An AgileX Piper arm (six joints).
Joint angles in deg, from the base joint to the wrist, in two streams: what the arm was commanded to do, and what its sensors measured. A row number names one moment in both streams.
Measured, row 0:
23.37 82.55 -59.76 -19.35 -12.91 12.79
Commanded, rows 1 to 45:
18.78 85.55 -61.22 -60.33 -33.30 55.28
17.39 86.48 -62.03 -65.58 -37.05 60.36
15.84 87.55 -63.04 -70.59 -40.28 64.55
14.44 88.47 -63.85 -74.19 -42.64 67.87
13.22 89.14 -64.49 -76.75 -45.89 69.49
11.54 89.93 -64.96 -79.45 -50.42 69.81
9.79 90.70 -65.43 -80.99 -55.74 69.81
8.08 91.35 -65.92 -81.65 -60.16 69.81
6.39 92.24 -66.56 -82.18 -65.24 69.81
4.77 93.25 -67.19 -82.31 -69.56 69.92
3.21 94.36 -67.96 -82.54 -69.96 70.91
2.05 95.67 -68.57 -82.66 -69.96 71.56
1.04 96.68 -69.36 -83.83 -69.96 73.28
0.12 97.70 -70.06 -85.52 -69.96 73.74
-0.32 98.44 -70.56 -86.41 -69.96 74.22
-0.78 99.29 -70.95 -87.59 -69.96 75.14
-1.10 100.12 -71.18 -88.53 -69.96 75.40
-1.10 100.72 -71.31 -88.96 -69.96 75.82
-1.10 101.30 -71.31 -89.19 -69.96 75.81
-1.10 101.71 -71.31 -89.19 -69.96 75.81
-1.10 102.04 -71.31 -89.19 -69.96 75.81
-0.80 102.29 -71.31 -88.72 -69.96 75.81
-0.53 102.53 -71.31 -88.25 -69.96 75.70
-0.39 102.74 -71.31 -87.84 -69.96 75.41
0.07 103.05 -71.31 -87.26 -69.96 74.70
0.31 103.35 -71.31 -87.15 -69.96 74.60
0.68 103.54 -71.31 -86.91 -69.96 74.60
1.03 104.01 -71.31 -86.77 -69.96 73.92
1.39 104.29 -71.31 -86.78 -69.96 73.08
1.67 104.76 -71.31 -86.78 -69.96 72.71
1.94 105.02 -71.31 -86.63 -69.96 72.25
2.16 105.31 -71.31 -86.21 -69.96 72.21
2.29 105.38 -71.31 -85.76 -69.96 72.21
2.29 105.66 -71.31 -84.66 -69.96 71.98
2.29 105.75 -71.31 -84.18 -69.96 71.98
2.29 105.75 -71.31 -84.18 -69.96 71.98
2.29 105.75 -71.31 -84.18 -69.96 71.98
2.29 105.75 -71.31 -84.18 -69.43 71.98
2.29 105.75 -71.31 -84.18 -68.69 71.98
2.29 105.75 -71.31 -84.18 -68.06 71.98
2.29 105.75 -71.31 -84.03 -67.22 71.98
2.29 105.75 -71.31 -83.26 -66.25 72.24
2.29 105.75 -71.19 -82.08 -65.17 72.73
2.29 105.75 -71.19 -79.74 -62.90 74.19
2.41 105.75 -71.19 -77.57 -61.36 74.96
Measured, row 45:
2.32 105.77 -70.78 -84.00 -66.05 72.96
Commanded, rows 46 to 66:
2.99 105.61 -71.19 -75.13 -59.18 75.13
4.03 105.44 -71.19 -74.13 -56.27 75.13
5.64 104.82 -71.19 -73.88 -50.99 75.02
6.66 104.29 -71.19 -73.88 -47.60 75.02
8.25 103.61 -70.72 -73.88 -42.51 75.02
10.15 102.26 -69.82 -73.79 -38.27 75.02
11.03 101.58 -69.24 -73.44 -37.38 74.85
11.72 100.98 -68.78 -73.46 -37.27 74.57
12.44 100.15 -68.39 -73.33 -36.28 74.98
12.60 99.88 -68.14 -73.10 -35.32 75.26
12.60 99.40 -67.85 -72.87 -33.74 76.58
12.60 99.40 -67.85 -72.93 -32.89 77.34
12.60 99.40 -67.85 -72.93 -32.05 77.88
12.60 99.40 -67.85 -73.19 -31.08 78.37
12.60 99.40 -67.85 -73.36 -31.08 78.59
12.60 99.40 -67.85 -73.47 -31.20 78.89
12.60 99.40 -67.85 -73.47 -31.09 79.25
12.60 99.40 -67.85 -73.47 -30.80 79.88
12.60 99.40 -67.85 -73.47 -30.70 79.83
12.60 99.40 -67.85 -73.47 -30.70 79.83
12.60 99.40 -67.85 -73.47 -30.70 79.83
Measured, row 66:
12.59 99.87 -68.06 -73.65 -31.07 78.94
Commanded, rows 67 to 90:
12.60 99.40 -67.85 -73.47 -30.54 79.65
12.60 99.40 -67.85 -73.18 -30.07 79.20
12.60 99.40 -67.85 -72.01 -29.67 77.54
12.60 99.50 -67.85 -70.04 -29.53 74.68
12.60 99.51 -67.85 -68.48 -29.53 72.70
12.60 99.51 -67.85 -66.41 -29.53 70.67
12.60 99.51 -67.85 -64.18 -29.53 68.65
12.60 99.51 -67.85 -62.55 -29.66 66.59
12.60 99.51 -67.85 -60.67 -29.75 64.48
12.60 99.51 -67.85 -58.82 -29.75 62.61
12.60 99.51 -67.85 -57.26 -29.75 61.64
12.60 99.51 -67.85 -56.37 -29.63 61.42
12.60 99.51 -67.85 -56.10 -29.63 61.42
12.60 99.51 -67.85 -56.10 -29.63 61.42
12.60 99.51 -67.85 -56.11 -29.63 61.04
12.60 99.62 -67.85 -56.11 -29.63 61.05
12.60 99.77 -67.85 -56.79 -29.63 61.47
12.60 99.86 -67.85 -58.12 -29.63 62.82
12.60 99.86 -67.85 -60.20 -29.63 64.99
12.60 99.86 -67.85 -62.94 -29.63 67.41
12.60 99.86 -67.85 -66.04 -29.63 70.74
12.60 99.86 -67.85 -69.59 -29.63 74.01
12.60 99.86 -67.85 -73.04 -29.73 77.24
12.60 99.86 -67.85 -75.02 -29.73 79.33
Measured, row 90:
12.59 99.87 -68.06 -64.56 -29.83 69.38
